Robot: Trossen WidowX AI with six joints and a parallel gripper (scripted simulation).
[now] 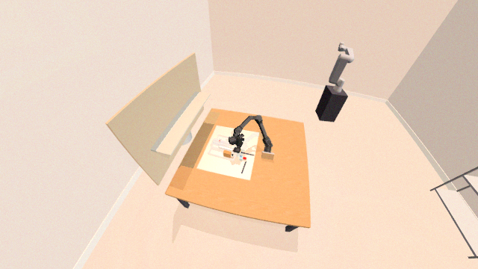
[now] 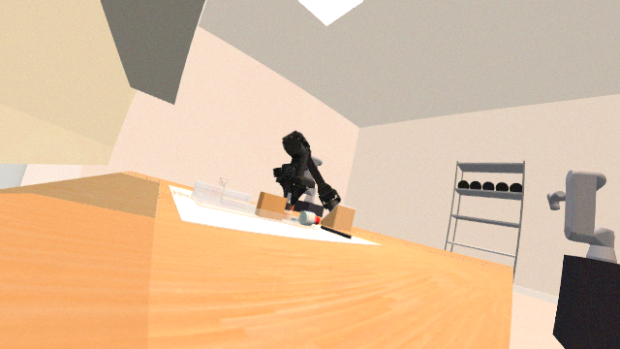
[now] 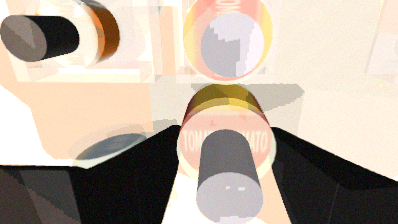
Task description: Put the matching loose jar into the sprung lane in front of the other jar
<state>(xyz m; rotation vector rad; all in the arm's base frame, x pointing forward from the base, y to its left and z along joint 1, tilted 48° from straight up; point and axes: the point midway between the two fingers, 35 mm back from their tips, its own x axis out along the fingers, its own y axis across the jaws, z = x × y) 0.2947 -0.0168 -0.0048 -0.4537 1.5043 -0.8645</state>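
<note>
My gripper tip is now 110 mm short of the brown box, 60 mm to the right of it and 10 mm above it. Also, from my gripper tip: sprung lane unit 180 mm ahead, 60 mm to the right, 30 mm below.
</note>
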